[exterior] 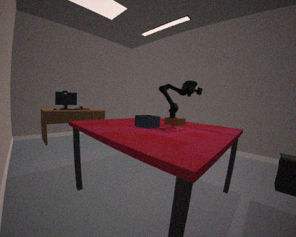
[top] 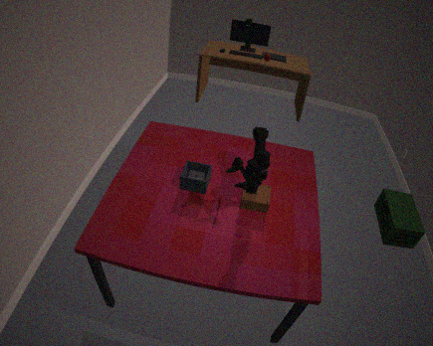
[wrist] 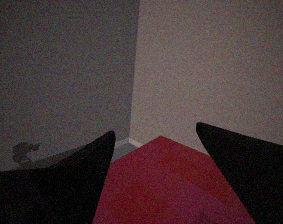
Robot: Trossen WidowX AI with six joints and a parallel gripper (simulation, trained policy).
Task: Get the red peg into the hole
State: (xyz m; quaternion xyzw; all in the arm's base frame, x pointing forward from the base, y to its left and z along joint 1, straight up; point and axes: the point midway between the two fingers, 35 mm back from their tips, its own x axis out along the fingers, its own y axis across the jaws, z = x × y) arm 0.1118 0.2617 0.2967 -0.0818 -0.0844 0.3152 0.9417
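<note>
Now: gripper tip 33 cm above the red peg, 18 cm to the left of it and 3 cm short of it. Round my gripper tip: pale plate 34 cm to the right, 33 cm below, 20 cm ahead; dark box 35 cm below, 34 cm to the right, 20 cm ahead.
</note>
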